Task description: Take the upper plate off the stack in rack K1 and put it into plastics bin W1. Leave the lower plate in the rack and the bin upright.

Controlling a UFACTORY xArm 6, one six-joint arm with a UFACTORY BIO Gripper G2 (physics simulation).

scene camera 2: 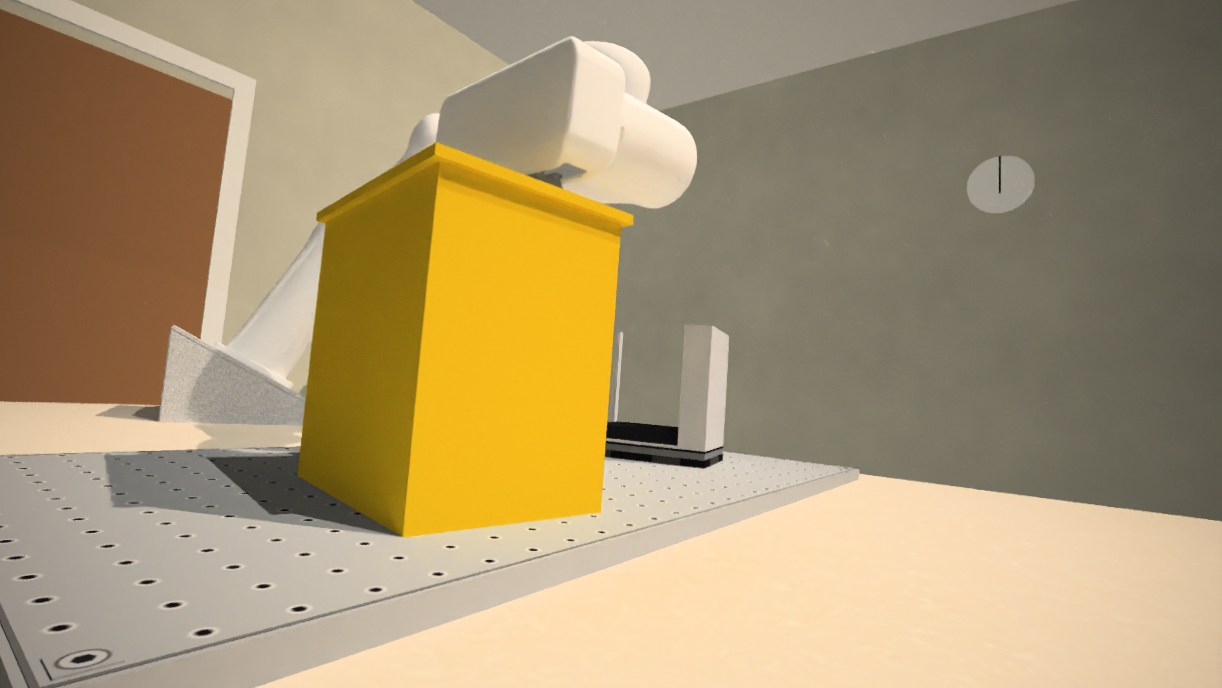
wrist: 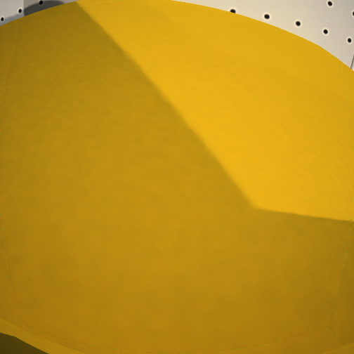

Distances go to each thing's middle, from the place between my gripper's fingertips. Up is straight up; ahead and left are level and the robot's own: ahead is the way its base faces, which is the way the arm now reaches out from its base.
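Scene:
Here's where my gripper is: 10 mm to the left of the yellow bin W1 [scene camera 2: 459, 376].

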